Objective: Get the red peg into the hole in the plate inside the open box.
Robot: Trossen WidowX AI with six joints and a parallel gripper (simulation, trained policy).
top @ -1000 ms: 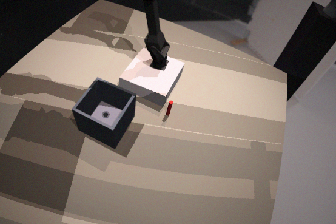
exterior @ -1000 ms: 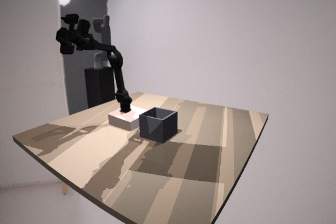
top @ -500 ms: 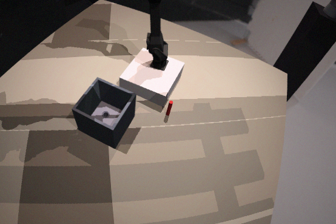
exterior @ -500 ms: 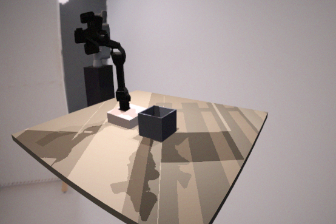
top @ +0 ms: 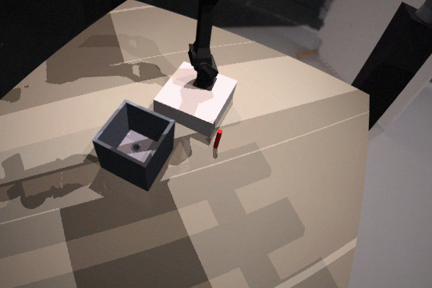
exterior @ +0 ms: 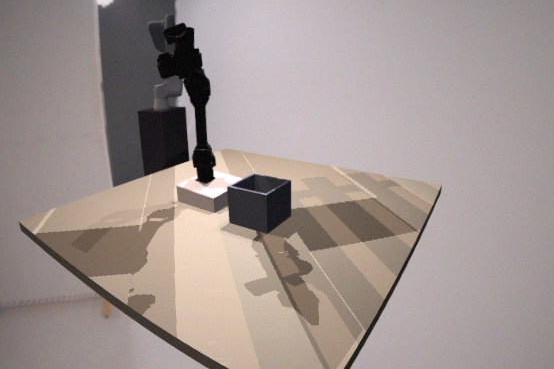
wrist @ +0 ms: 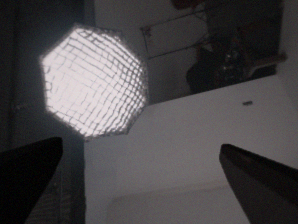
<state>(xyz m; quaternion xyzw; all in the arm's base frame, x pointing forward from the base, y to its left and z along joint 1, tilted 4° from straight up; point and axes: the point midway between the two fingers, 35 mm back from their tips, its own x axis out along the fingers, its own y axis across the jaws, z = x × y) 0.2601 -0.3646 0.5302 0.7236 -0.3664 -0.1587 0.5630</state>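
My gripper tip is now 130 mm past the red peg, 530 mm to the right of it and 530 mm above it. From my gripper tip the other things lie so: pale plate (10 mm ahead, 320 mm to the left, 530 mm below).
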